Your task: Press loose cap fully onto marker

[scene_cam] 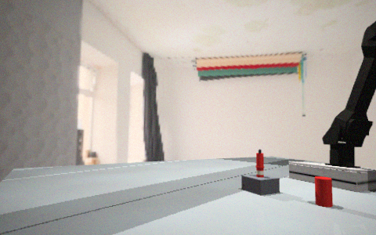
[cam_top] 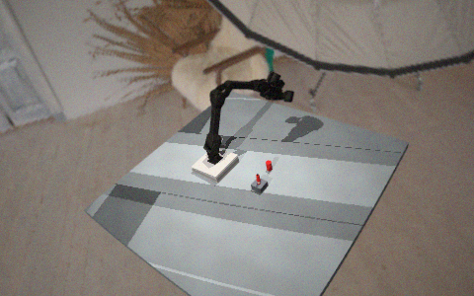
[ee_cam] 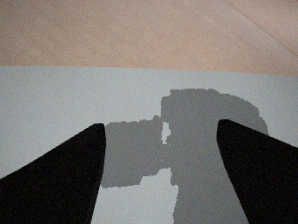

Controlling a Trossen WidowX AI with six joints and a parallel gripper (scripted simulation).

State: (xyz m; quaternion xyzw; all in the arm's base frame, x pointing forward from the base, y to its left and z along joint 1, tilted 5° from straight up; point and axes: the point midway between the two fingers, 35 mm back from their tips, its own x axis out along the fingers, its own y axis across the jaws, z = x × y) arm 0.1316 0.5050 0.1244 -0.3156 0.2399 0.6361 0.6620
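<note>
Right now the red cap is 15 cm ahead of my gripper tip, 40 cm to the right of it and 14 cm below it. Also, from my gripper tip: grey holder block: 18 cm ahead, 53 cm to the right, 15 cm below.
</note>
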